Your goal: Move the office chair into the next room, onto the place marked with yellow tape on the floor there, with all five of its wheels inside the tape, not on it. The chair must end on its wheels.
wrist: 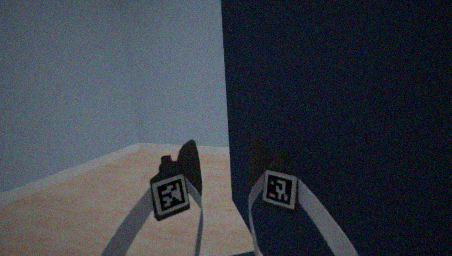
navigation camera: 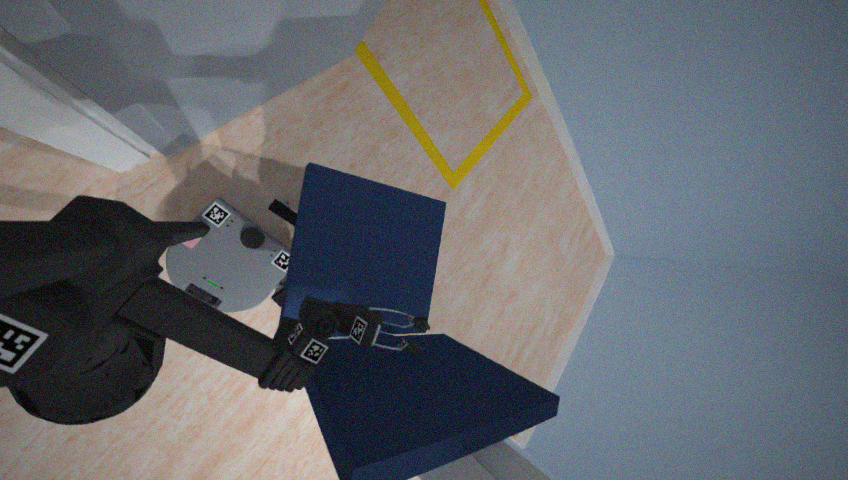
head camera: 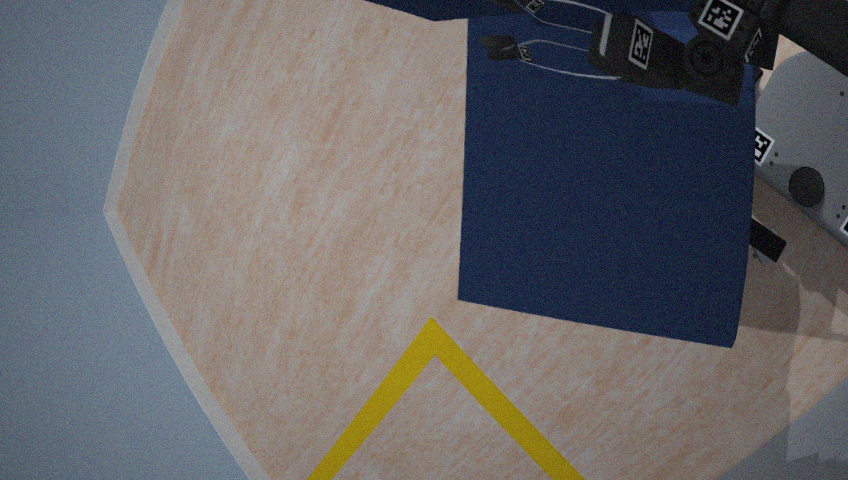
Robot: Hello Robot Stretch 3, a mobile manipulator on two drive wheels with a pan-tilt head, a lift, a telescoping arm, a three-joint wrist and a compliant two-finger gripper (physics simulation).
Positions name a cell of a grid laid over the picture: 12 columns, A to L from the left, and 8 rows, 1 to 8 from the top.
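The head camera shows my gripper (head camera: G1) and a blue chair seat (head camera: I4). From the wrist, the seat (wrist: J4) is visible together with my gripper (wrist: F5). The navigation camera shows a white door frame (navigation camera: B2), the seat (navigation camera: F7) and my gripper (navigation camera: G6).
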